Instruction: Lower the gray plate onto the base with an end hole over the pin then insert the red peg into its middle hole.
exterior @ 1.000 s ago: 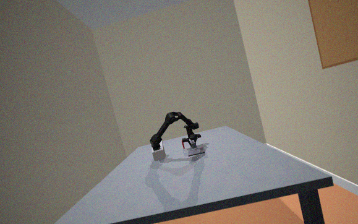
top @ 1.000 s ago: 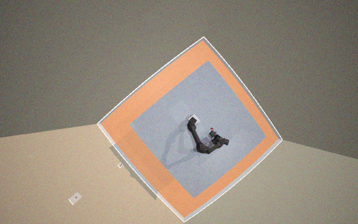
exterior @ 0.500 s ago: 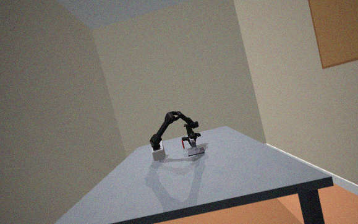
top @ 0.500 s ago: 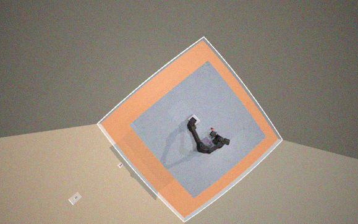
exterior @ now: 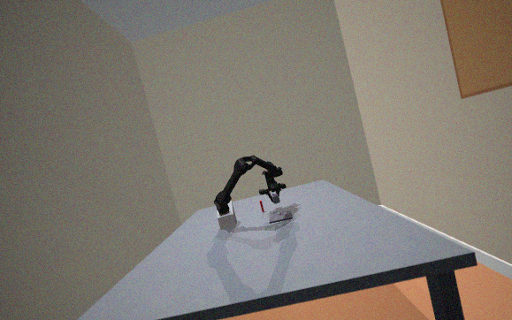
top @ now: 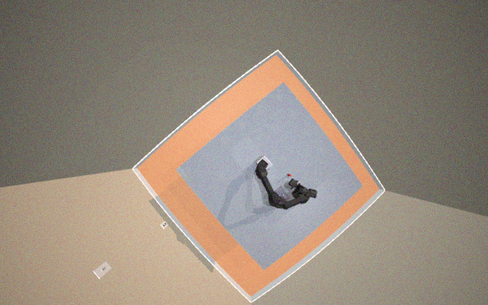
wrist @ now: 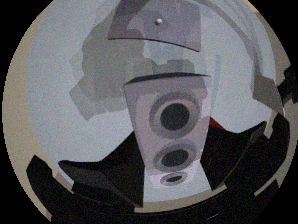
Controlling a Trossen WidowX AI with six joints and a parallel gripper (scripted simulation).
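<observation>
The square base lies 140 mm to the right of my gripper tip, 50 mm below it and 10 mm behind it. Round my gripper tip: red peg 100 mm behind, 40 mm to the left, 20 mm below; gray plate 30 mm above.
</observation>
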